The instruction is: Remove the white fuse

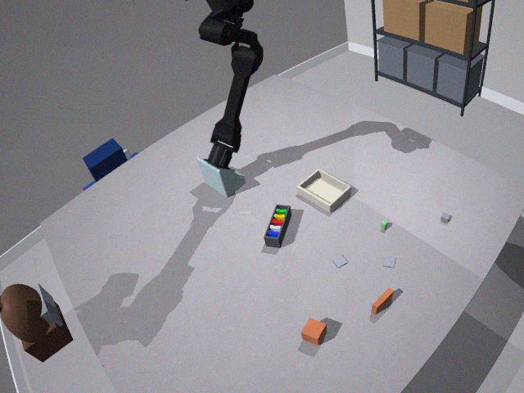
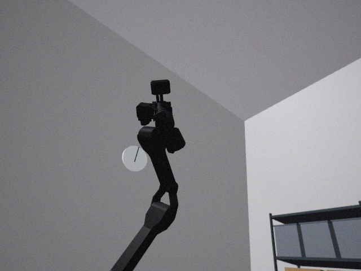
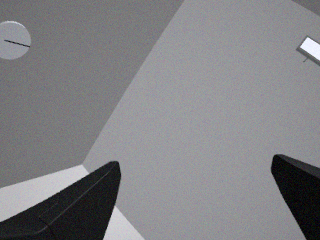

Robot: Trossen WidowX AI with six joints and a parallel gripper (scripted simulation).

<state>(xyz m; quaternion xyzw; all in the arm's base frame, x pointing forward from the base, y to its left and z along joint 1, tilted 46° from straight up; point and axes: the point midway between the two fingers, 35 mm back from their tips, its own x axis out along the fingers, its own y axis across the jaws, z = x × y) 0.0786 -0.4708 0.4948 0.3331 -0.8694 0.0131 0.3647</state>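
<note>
My gripper tip is 760 mm above the white fuse, 190 mm short of it and 100 mm to the left of it. Also, from my gripper tip: cream tray: 780 mm below, 210 mm ahead, 110 mm to the left; small green cube: 780 mm below, 430 mm ahead, 90 mm to the left.
</note>
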